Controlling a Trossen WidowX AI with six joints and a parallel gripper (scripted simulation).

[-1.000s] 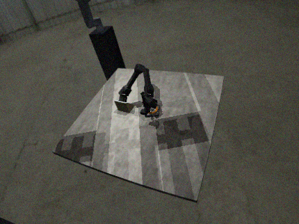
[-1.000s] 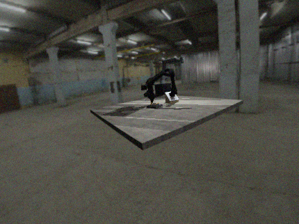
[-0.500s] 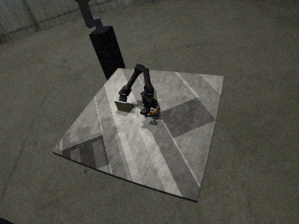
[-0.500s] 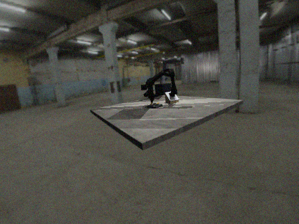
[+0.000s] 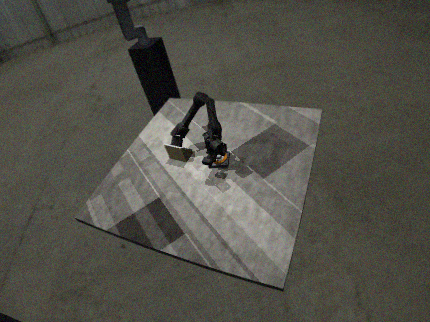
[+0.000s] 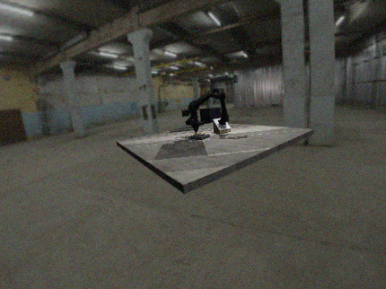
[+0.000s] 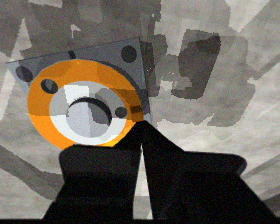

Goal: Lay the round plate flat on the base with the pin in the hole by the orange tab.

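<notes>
Now: gripper tip 10 mm short of the round plate and 30 mm to the right of it. Round my gripper tip: base (50 mm to the left, 10 mm below).
</notes>
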